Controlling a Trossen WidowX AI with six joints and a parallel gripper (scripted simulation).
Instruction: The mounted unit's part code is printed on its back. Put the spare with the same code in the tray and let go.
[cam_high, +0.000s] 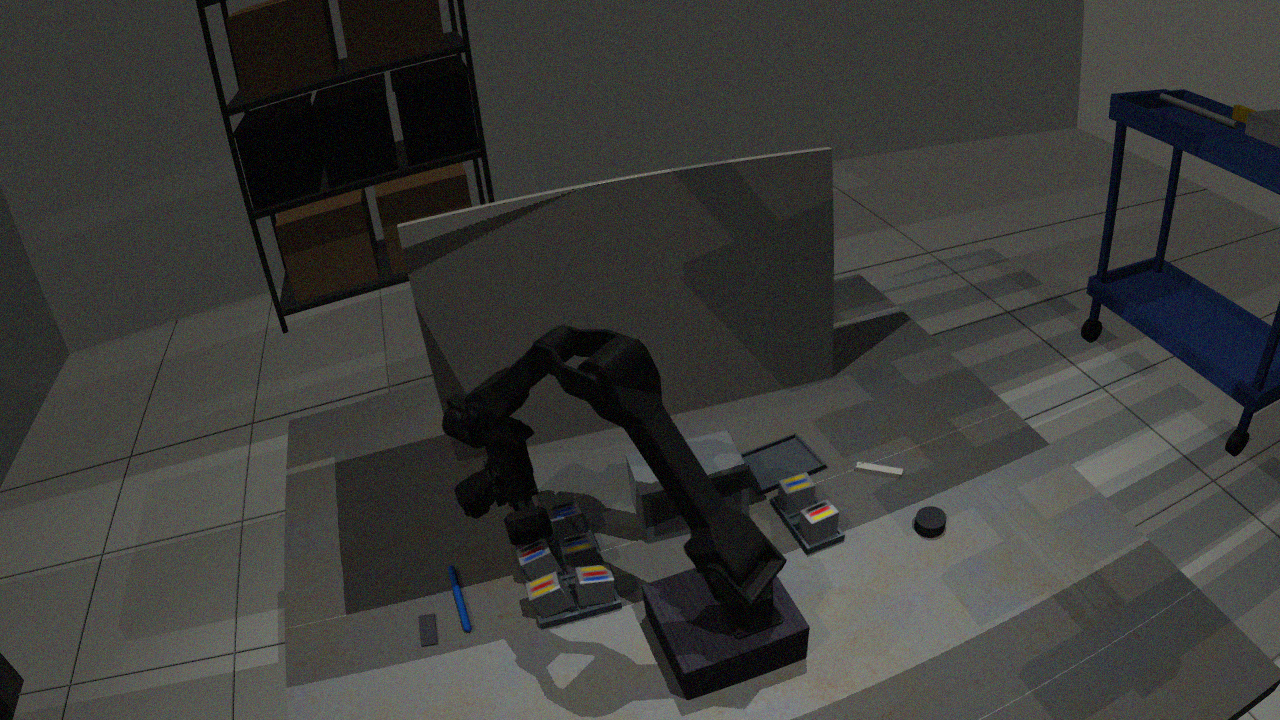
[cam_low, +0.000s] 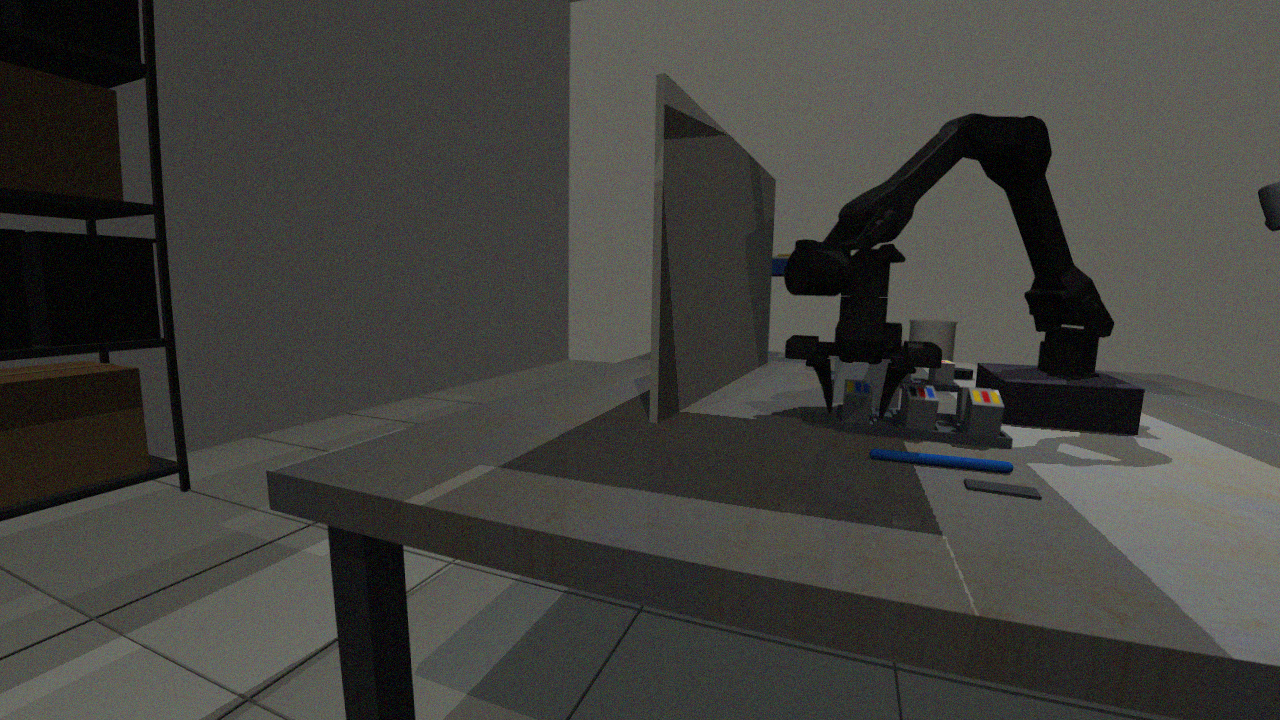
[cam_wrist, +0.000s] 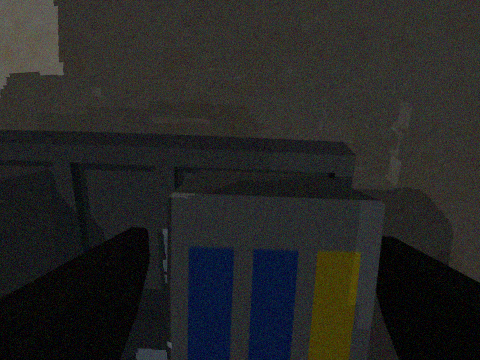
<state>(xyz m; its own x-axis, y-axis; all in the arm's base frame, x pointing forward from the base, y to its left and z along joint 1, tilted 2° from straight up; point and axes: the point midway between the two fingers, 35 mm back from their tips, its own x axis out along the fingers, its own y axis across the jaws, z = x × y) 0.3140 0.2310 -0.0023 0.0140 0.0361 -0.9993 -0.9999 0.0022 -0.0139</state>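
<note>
Now: gripper tip 42 cm to the left of the flat dark tray, 2 cm short of it and 1 cm above it. Also, from my gripper tip: dark rack (8 cm behind, 3 cm to the right, 1 cm below); blue pen (13 cm to the left, 8 cm behind, 1 cm below); grey box (24 cm to the right, 3 cm above, 2 cm behind).
</note>
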